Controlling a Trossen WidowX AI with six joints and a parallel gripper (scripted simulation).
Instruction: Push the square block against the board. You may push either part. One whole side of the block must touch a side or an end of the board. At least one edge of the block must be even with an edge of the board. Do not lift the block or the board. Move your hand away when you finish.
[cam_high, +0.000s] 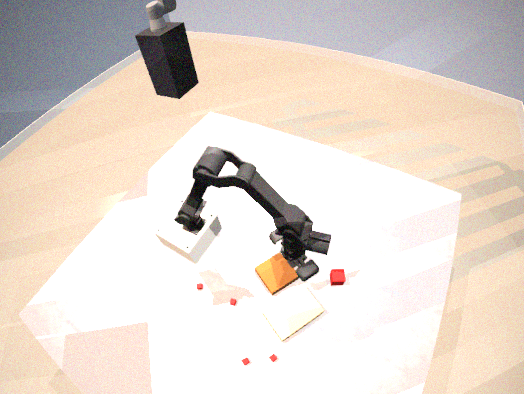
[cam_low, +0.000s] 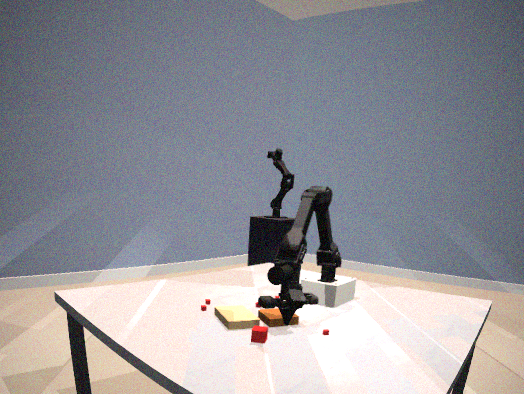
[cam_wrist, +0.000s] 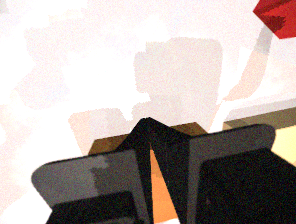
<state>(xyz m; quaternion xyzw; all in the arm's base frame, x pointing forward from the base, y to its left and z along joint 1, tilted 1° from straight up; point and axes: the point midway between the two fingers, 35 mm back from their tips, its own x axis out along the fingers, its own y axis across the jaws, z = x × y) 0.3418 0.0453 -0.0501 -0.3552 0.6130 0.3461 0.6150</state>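
Now: the orange square block 30 mm behind my gripper tip, 60 mm to the right of it and 10 mm above it. The rest, counted from my gripper tip: pale cream board 70 mm ahead, 150 mm to the right, 10 mm above; red cube 150 mm ahead, 10 mm to the left, 10 mm above.
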